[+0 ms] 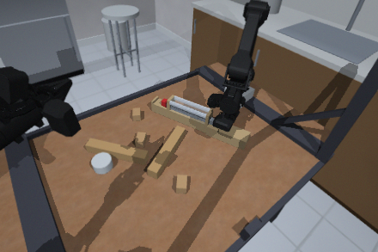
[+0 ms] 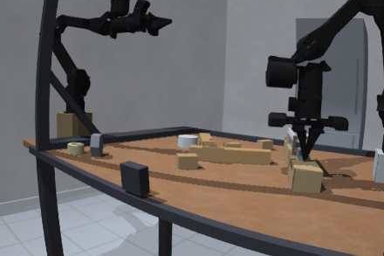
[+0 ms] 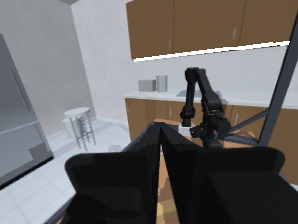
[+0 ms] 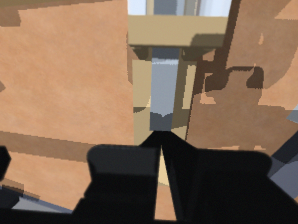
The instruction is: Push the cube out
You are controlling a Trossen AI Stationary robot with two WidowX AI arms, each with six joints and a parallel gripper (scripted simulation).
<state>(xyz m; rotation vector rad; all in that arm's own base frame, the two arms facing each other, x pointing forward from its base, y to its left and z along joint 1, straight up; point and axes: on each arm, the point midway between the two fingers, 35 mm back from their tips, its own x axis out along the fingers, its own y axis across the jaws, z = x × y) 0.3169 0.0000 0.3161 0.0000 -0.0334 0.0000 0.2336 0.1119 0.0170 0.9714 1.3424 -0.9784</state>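
My right hand is 270 mm short of the red cube, 60 mm to the right of it and 30 mm above it. The rest, counted from my right hand: white cylinder: 400 mm to the left, 240 mm ahead, 70 mm below; then tan channel: 160 mm ahead, 30 mm to the left, 30 mm below; then grey block: 540 mm to the left, 70 mm behind, 60 mm below.
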